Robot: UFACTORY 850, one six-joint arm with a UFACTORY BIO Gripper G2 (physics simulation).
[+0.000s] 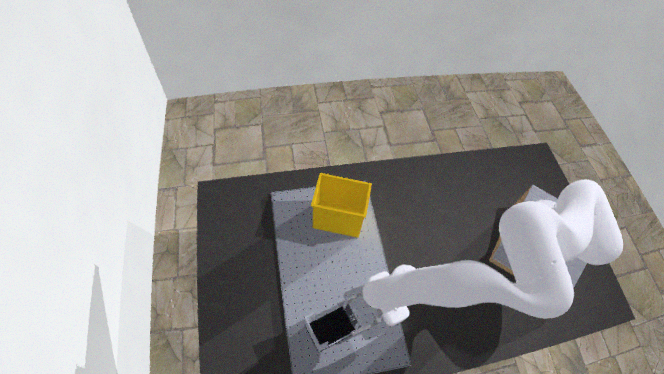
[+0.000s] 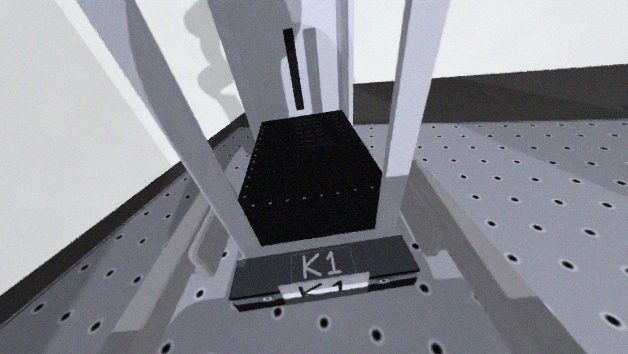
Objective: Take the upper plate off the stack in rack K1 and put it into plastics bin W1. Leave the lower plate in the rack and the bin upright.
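Rack K1 (image 1: 320, 348) (image 2: 415, 90) has tall pale corner posts and a dark label block marked K1 at its front. A black plate stack (image 1: 332, 326) (image 2: 317, 215) stands between the posts. The upper plate (image 2: 310, 155) is its top part; the seam to the lower plate is too dark to see. My gripper (image 1: 348, 320) (image 2: 312, 192) is at the rack, one finger on each side of the stack, shut on the upper plate. The finger contact is partly hidden by the posts. The yellow bin W1 (image 1: 340, 220) stands upright and shows no contents.
The rack and bin stand on a grey perforated board (image 1: 320, 270) (image 2: 525, 210), which lies on a dark mat (image 1: 235, 280). The bin is at the board's far end. My white arm reaches in from the right, beside a grey, wood-edged panel (image 1: 534, 196) at its base.
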